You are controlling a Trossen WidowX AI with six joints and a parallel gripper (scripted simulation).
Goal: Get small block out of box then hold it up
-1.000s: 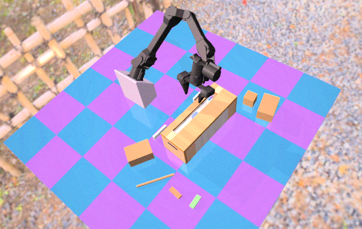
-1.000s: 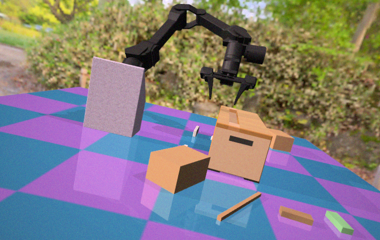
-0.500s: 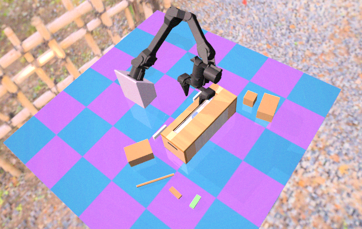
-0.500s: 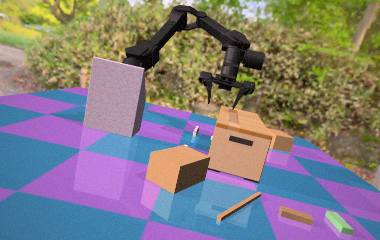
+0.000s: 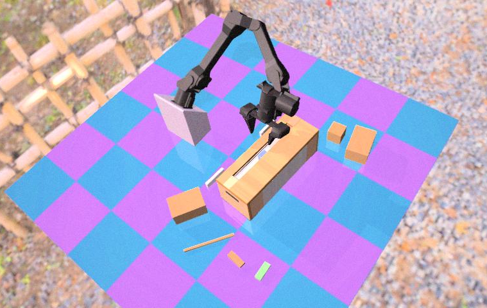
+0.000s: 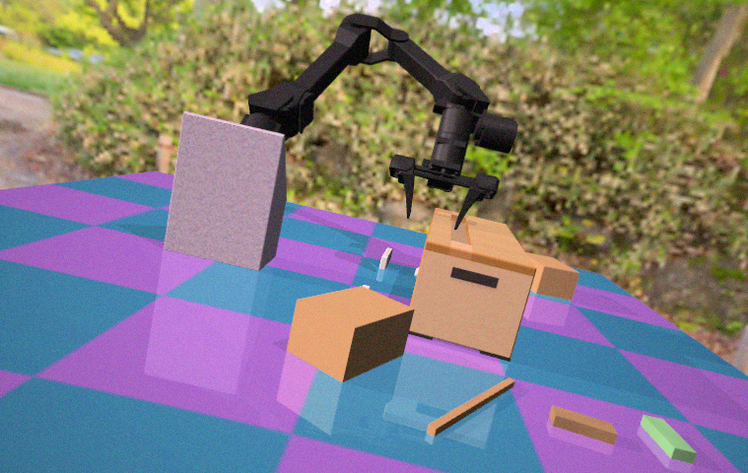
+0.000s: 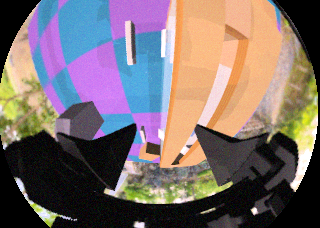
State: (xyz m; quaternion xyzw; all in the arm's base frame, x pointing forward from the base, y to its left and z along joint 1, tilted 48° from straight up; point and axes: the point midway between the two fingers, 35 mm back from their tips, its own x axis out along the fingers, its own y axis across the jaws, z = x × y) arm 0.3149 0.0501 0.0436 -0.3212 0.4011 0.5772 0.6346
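My gripper tip is 3 cm short of the wooden box, 4 cm to the left of it and 6 cm above it. From my gripper tip the other things lie so: green tile: 25 cm ahead, 37 cm to the right, 11 cm below; then thin stick: 4 cm ahead, 39 cm to the right, 12 cm below; then bluish block: 4 cm ahead, 4 cm to the right, 3 cm below.
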